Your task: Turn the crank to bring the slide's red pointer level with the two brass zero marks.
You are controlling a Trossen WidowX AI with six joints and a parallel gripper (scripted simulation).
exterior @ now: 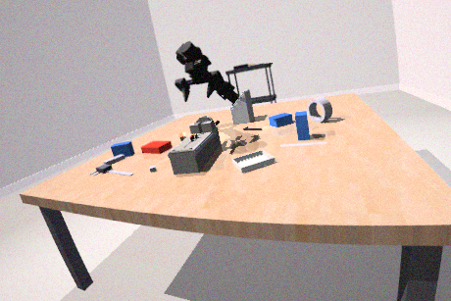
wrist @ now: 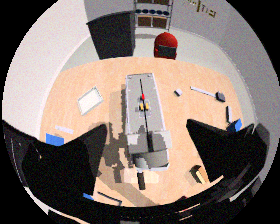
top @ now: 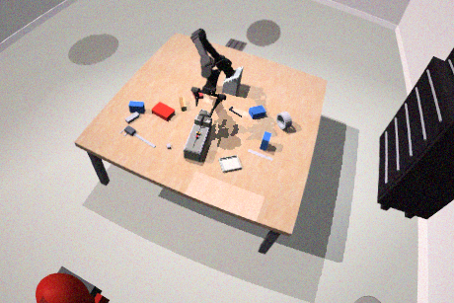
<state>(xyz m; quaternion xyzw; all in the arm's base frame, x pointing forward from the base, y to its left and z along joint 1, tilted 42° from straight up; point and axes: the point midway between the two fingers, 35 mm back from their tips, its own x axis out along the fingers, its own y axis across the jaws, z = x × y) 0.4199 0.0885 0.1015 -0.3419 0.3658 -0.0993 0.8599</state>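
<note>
The dark crank handle is 11 cm behind my gripper tip, 1 cm to the left of it and 12 cm below it. Also, from my gripper tip: red block: 4 cm behind, 28 cm to the right, 19 cm below; white tray: 14 cm ahead, 22 cm to the left, 20 cm below; red pointer: 10 cm ahead, 1 cm to the left, 12 cm below.
</note>
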